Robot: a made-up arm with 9 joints.
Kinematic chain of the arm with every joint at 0, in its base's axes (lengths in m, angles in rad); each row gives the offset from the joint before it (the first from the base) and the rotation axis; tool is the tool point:
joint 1: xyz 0 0 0.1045 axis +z
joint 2: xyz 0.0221 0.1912 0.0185 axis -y
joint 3: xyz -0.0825 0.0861 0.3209 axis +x
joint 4: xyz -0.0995 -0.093 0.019 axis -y
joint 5: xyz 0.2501 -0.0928 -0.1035 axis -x
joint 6: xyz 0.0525 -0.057 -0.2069 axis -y
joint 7: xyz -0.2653 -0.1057 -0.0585 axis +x
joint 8: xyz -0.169 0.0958 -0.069 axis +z
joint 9: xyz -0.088 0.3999 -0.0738 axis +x
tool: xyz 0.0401 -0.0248 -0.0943
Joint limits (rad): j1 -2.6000..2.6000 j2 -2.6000..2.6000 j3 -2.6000..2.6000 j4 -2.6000..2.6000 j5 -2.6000..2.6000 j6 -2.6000..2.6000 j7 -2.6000..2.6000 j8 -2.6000..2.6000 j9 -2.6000..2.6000
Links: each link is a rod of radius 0.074 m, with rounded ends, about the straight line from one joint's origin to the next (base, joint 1, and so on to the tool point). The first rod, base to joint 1, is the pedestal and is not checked.
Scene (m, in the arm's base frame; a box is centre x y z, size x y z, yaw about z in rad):
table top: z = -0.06
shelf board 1: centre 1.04 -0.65 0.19 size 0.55 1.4 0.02 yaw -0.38
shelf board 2: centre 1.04 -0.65 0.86 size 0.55 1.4 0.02 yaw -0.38
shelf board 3: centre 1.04 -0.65 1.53 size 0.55 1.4 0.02 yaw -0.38
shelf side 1: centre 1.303 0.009 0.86 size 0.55 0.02 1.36 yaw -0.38
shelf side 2: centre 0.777 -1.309 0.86 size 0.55 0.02 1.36 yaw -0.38
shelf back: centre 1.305 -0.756 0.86 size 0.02 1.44 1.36 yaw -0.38
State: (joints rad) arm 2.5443 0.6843 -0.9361 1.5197 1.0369 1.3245 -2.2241 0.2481 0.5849
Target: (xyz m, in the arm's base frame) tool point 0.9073 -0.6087 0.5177
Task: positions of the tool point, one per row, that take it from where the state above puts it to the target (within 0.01 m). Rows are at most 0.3 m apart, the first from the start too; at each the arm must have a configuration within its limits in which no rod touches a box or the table.
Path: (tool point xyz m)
1: 0.8132 -0.5320 1.2991
2: 0.6586 -0.4658 1.2961
3: 0.5216 -0.3940 1.2591
4: 0.5753 -0.4007 1.1844
5: 0.6138 -0.4147 1.0224
6: 0.5917 -0.4317 0.7873
7: 0.4709 -0.4343 0.5177
8: 0.6219 -0.4970 0.5574
9: 0.7671 -0.5597 0.5611
10: 0.9073 -0.6087 0.5177

